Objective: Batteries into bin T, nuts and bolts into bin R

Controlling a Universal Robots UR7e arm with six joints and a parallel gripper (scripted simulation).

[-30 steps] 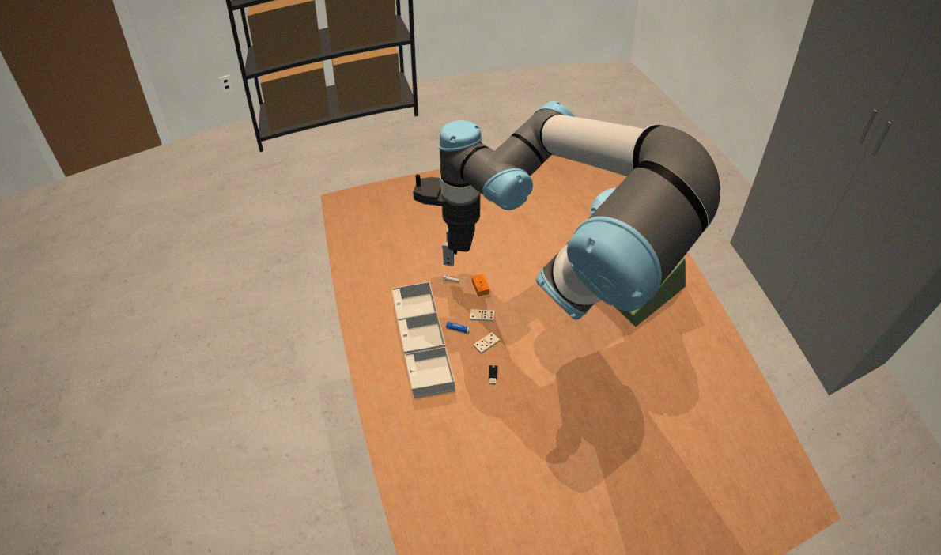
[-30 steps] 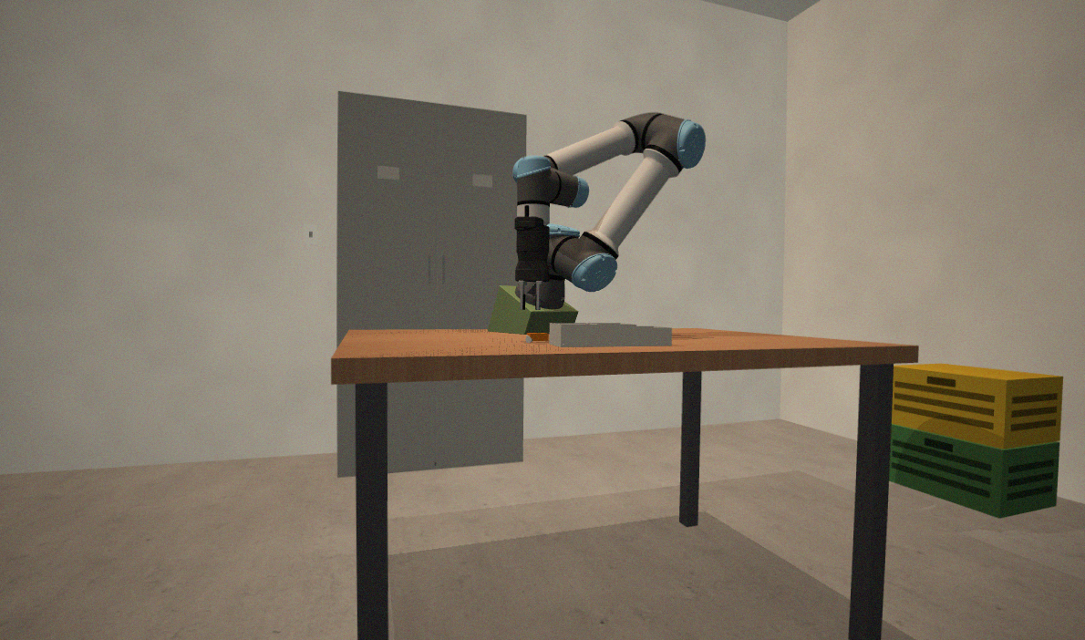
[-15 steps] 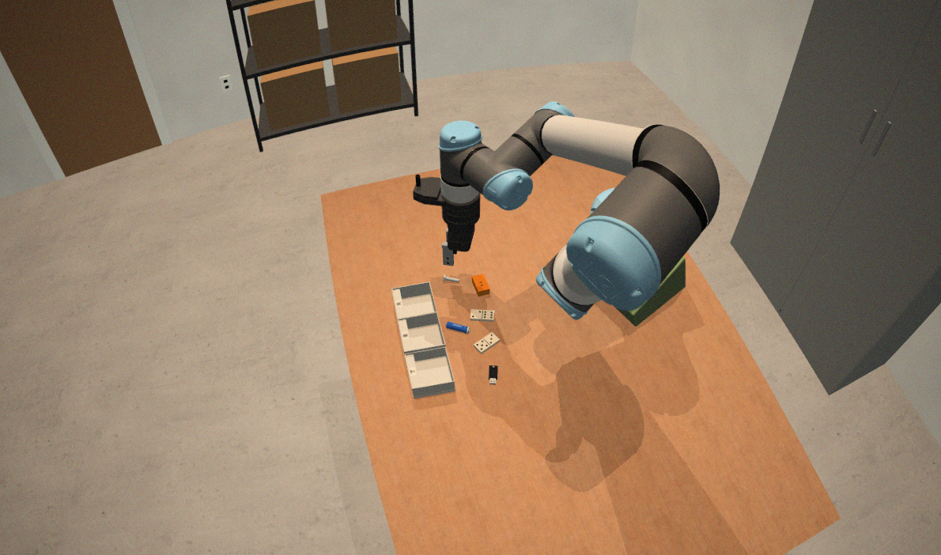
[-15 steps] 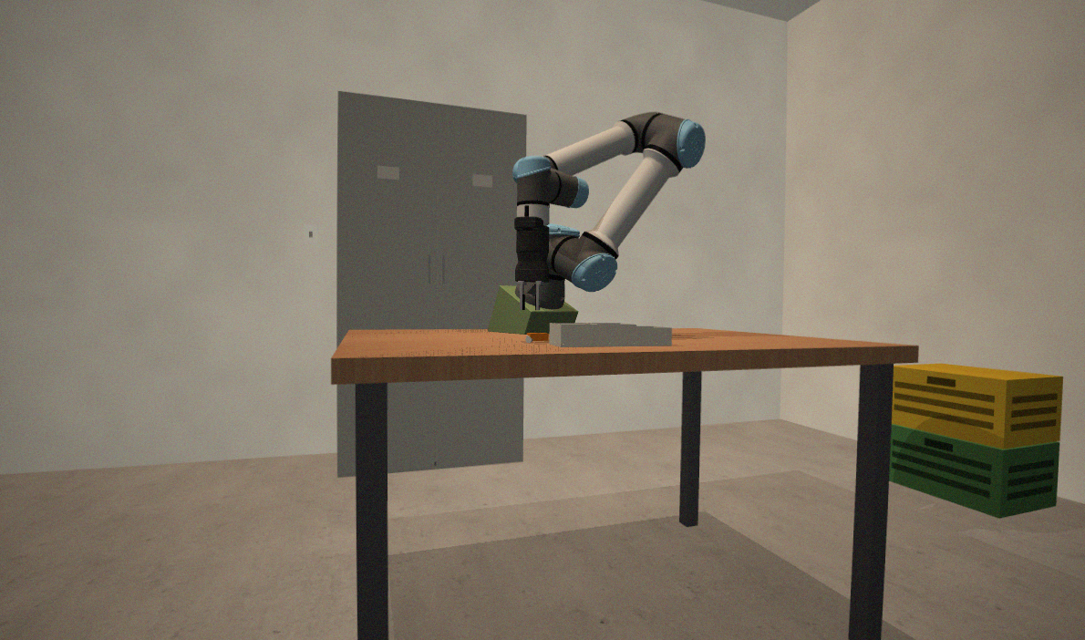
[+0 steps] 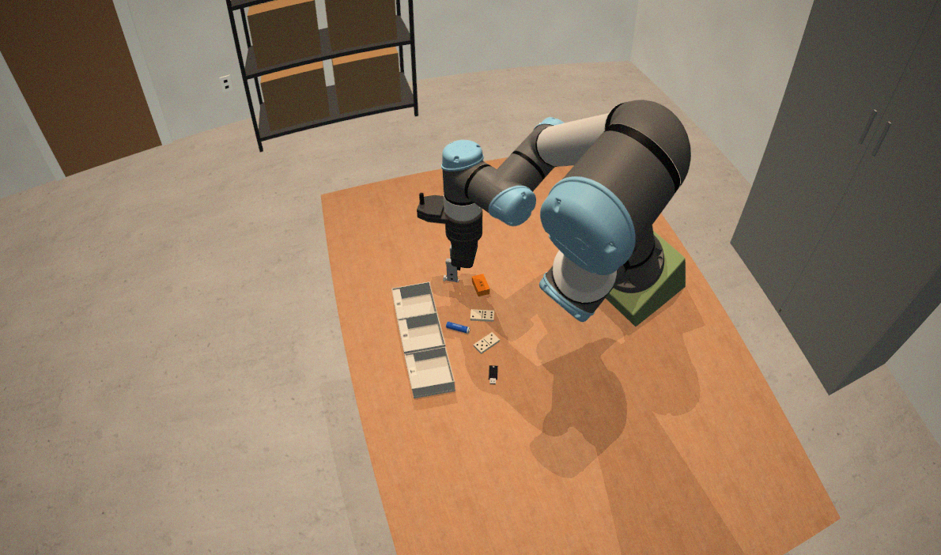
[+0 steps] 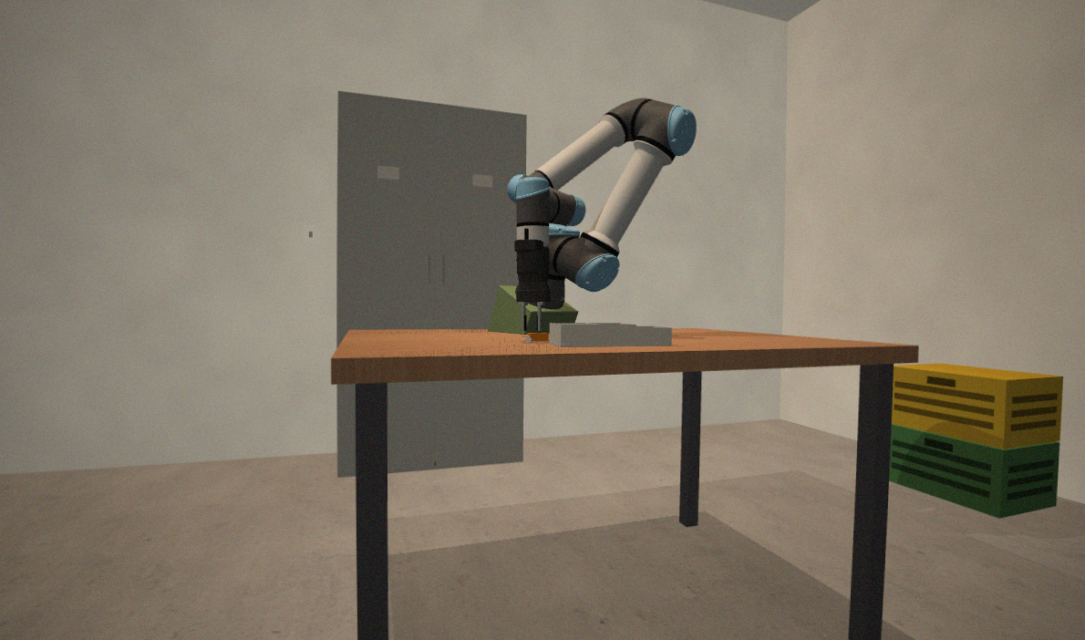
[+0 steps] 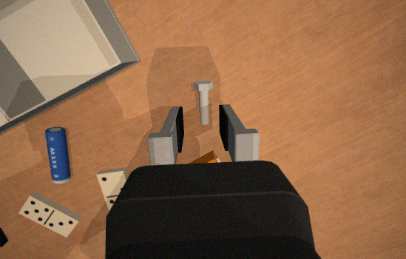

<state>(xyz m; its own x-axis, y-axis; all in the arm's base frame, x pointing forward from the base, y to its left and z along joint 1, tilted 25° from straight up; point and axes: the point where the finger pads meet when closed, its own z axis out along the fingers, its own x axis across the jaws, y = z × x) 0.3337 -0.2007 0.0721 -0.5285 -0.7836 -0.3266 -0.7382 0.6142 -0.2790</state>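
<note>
The grey bolt is 10 mm ahead of my hand, 10 mm to the right of it and 40 mm below it. From my hand the other things lie so: blue cylindrical battery 50 mm ahead, 120 mm to the left, 40 mm below; orange 9 V battery 50 mm behind, 30 mm to the left, 40 mm below; grey bin row 130 mm ahead, 130 mm to the left, 20 mm below.
</note>
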